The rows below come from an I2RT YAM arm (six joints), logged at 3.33 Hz.
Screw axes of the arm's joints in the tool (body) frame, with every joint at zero. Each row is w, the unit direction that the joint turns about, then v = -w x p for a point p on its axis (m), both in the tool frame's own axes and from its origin. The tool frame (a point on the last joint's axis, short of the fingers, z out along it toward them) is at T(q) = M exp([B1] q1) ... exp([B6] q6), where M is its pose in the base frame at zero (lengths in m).
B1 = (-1, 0, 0, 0, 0.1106, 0)
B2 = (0, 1, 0, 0.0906, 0, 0.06)
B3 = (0, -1, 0, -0.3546, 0, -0.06)
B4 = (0, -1, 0, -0.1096, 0, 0)
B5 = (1, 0, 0, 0, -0.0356, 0)
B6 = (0, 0, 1, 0, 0, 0)
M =
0 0 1 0.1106
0 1 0 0
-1 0 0 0.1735
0 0 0 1
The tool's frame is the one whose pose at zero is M.
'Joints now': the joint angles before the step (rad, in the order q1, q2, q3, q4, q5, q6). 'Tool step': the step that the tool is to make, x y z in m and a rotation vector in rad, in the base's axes. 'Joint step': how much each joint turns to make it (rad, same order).
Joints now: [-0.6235 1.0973 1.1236 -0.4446 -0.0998 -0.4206]
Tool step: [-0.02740 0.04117 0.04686 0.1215 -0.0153 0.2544]
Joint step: [0.0473 -0.0698 0.1904 -0.3144 -0.2338 0.0091]
